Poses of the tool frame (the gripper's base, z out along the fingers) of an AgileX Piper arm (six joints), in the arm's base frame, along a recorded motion.
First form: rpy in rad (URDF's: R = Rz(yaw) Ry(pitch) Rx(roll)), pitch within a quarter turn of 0, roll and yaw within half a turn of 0; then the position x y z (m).
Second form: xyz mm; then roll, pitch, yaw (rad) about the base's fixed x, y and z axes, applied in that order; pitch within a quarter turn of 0, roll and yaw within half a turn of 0. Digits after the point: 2 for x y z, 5 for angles.
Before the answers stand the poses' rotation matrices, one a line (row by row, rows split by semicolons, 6 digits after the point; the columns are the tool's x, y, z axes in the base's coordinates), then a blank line. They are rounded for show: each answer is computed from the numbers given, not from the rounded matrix.
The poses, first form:
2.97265, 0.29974, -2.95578, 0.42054, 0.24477, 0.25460
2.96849, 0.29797, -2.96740, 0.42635, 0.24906, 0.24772
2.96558, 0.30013, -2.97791, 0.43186, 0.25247, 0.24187
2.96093, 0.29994, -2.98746, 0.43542, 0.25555, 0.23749
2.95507, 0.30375, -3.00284, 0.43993, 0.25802, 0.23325
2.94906, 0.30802, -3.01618, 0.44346, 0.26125, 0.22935
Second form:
-0.938967 -0.230908 0.254995; -0.176508 0.959623 0.219019; -0.295272 0.160643 -0.941811
-0.941468 -0.220524 0.254965; -0.165676 0.961384 0.219754; -0.293580 0.164650 -0.941648
-0.942529 -0.211512 0.258652; -0.155668 0.962954 0.220196; -0.295644 0.167278 -0.940538
-0.944029 -0.203484 0.259623; -0.146669 0.963912 0.222173; -0.295463 0.171659 -0.939806
-0.945051 -0.190842 0.265440; -0.131976 0.965540 0.224311; -0.299101 0.176954 -0.937671
-0.945451 -0.180328 0.271299; -0.119197 0.966558 0.227064; -0.303172 0.182340 -0.935328

420.54, 244.77, 254.60, 2.97265, 0.29974, -2.95578
426.35, 249.06, 247.72, 2.96849, 0.29797, -2.96740
431.86, 252.47, 241.87, 2.96558, 0.30013, -2.97791
435.42, 255.55, 237.49, 2.96093, 0.29994, -2.98746
439.93, 258.02, 233.25, 2.95507, 0.30375, -3.00284
443.46, 261.25, 229.35, 2.94906, 0.30802, -3.01618

